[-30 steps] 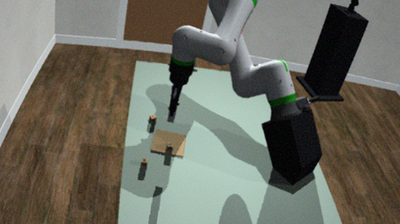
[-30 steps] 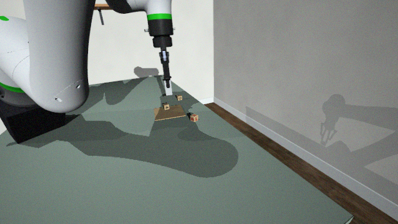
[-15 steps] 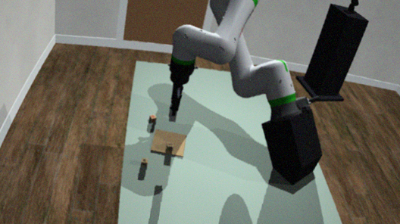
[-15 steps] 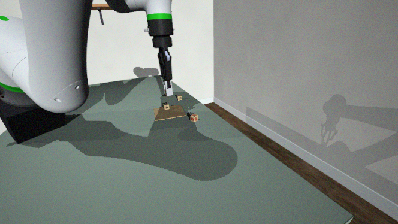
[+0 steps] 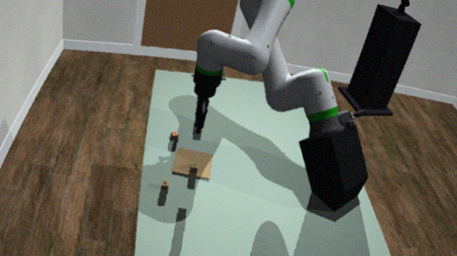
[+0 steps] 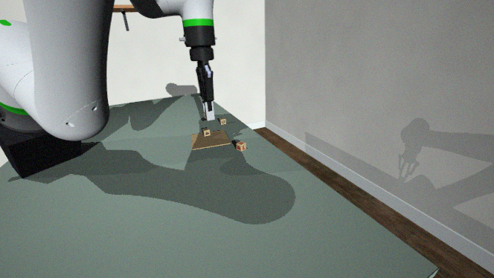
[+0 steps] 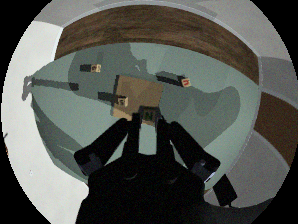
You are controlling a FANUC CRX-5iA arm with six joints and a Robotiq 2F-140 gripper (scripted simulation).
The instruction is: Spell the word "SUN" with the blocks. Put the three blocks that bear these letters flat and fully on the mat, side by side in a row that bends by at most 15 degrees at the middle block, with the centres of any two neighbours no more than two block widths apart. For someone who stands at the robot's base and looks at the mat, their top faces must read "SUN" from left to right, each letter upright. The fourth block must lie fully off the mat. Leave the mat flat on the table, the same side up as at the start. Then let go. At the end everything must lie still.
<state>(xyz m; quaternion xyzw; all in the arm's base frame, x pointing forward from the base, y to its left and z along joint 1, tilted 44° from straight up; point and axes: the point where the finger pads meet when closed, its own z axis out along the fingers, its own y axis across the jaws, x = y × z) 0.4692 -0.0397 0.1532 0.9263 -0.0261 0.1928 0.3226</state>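
The tan mat lies 1 cm ahead of my hand, 4 cm to the left of it and 13 cm below it.
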